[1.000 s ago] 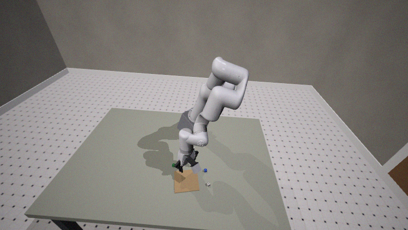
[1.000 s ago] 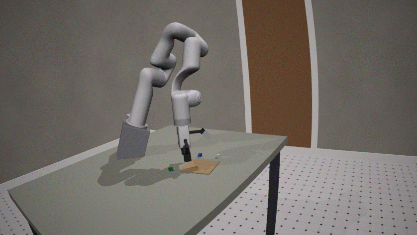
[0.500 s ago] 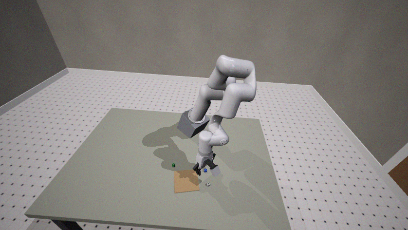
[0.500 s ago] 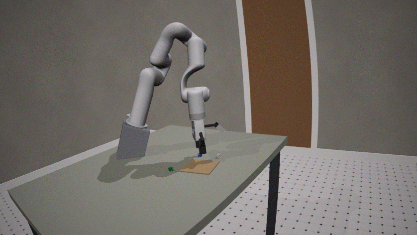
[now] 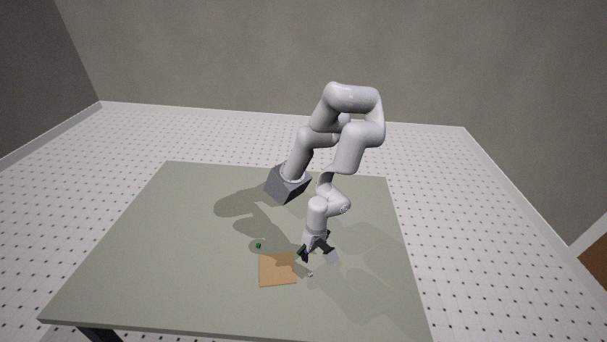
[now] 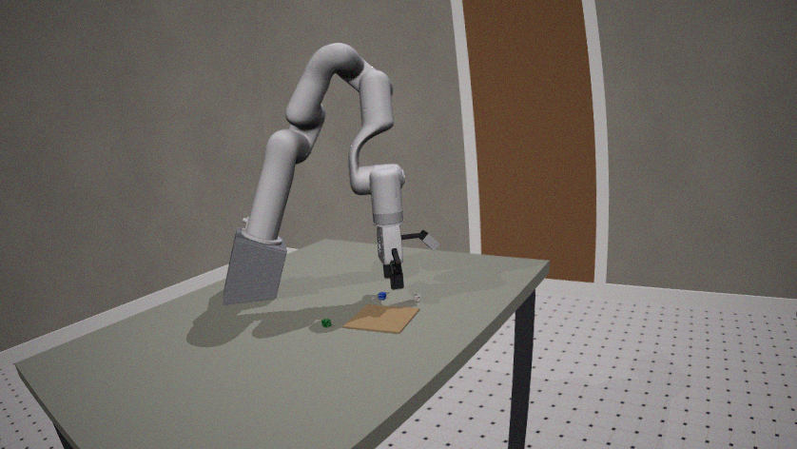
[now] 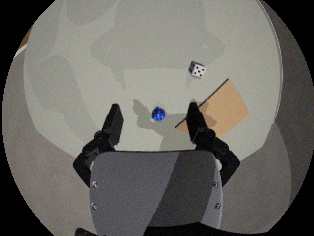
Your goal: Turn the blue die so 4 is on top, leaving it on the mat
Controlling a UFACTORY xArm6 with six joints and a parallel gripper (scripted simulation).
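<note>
My hand is 40 mm above the blue die, 30 mm to the left of it and 20 mm past it. The rest, counted from my hand: white die 70 mm ahead, 40 mm below; then tan mat 130 mm to the right, 70 mm ahead, 40 mm below; then green die 230 mm to the right, 40 mm below, 20 mm behind.
</note>
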